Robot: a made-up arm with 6 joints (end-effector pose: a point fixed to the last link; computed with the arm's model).
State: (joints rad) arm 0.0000 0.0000 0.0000 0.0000 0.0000 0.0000
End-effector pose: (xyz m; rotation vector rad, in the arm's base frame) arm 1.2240 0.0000 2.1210 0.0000 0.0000 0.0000
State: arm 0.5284 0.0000 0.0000 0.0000 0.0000 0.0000
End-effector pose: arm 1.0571 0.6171 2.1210 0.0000 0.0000 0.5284
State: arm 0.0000 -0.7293 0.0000 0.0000 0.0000 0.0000
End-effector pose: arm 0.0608 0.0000 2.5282 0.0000 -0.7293 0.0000
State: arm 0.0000 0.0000 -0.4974 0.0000 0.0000 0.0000
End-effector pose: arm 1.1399 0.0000 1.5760 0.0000 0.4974 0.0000
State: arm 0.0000 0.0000 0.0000 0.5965 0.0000 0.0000
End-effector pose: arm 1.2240 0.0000 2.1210 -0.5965 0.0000 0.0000
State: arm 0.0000 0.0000 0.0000 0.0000 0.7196 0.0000
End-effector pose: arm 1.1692 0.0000 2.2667 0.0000 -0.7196 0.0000
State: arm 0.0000 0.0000 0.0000 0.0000 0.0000 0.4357
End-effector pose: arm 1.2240 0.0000 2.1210 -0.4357 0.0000 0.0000
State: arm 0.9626 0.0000 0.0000 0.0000 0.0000 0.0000
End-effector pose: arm 0.6994 1.0045 2.1210 0.0000 0.0000 0.9626
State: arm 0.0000 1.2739 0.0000 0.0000 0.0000 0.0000
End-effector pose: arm 1.6974 0.0000 0.1210 0.0000 1.2739 0.0000
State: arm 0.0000 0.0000 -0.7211 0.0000 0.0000 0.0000
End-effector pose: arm 1.0171 0.0000 1.3582 0.0000 0.7211 0.0000
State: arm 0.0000 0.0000 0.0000 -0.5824 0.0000 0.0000
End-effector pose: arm 1.2240 0.0000 2.1210 0.5824 0.0000 0.0000
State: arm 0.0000 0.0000 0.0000 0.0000 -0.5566 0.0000
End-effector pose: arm 1.1906 0.0000 2.0042 0.0000 0.5566 0.0000
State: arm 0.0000 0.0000 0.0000 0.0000 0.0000 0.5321
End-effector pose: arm 1.2240 0.0000 2.1210 -0.5321 0.0000 0.0000
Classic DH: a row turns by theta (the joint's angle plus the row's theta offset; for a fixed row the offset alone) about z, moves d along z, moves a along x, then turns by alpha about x. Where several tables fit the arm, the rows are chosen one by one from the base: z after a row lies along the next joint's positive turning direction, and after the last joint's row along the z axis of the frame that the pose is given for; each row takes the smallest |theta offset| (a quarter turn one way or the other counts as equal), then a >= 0, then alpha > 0; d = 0 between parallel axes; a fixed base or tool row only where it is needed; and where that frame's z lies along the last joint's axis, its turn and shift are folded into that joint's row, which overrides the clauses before.
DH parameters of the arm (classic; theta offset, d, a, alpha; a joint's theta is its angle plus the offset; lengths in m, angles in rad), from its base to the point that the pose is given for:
joint 1: 0 0.801 0.109 -1.5708
joint 2: -1.5708 0 1.213 3.1416
joint 3: 0 0 0.107 -1.5708
joint 4: 0 -0.894 0 1.5708
joint 5: 0 0 0 -1.5708
joint 6: 1.5708 -0.221 0 1.5708
tool (fixed): -1.5708 0 0 0

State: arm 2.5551 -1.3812 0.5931 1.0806 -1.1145 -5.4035
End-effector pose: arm 1.3329 -0.6756 1.9360 0.0010 -0.7735 1.0562
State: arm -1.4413 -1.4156 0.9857 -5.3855 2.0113 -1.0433
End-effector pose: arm -0.0821 1.8409 1.3569 -2.8879 -0.2650 1.2012
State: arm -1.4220 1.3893 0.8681 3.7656 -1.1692 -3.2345
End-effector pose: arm 0.4567 -2.2449 0.7678 -0.6595 -0.2440 -0.8636
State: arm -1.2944 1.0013 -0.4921 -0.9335 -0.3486 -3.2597
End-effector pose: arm 0.4070 -1.2126 0.3615 -0.5263 1.1804 0.6739
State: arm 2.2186 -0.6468 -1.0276 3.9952 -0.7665 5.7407
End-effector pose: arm -0.3534 0.2755 1.5704 -0.5745 -2.9508 -0.4061
